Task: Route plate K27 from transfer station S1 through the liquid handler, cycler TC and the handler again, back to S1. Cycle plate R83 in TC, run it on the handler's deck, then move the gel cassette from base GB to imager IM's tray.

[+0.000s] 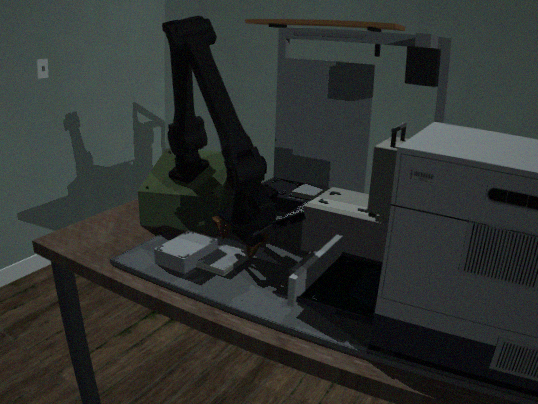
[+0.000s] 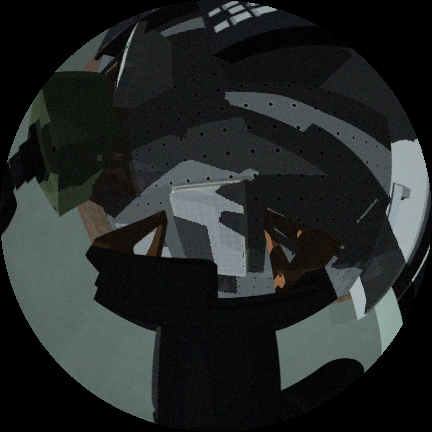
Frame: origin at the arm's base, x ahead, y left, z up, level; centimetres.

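Seen in the pictures: gripper, fingertip midpoint: [image 1: 237,247] [image 2: 214,215]; arm's base at its link origin: [image 1: 189,170].
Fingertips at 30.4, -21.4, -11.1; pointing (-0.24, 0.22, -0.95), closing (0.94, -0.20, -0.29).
Pixels of each thing's top centre, then the offset from my fingertips to it, as dx, dy, dz. "spot": a spot on its surface instead.
- pale flat piece with a fine grid, top centre: [image 2: 209,238] [image 1: 224,256] -1.9, -3.6, -1.5
- white box at its top centre: [image 2: 150,266] [image 1: 186,242] -11.4, -7.0, +1.4
- small pale plate at its top centre: [image 1: 310,188] +2.3, +46.0, +3.8
- low upright pale bar at a spot on its surface: [image 1: 316,266] spot: +24.3, -6.7, +3.8
My gripper [image 1: 238,245] [image 2: 214,215] is open and empty, pointing down low over the grey board. A pale flat piece with a fine grid [image 1: 224,262] [image 2: 231,250] lies on the board beneath and between the spread fingers, partly in shadow. No label shows on it, so I cannot tell which plate or cassette it is. A white box [image 1: 185,248] stands beside it. Another small pale plate [image 1: 307,190] lies farther back on a dark unit. A white unit with a flat top and dark clips [image 1: 345,199] stands at the back; which instrument it is I cannot tell.
A large white machine [image 1: 455,240] stands at the right. A low upright pale bar [image 1: 316,266] stands between it and the gripper. The green arm base [image 1: 167,207] [image 2: 80,135] is at the left. A grey frame [image 1: 444,80] with an orange top panel [image 1: 335,24] rises at the back.
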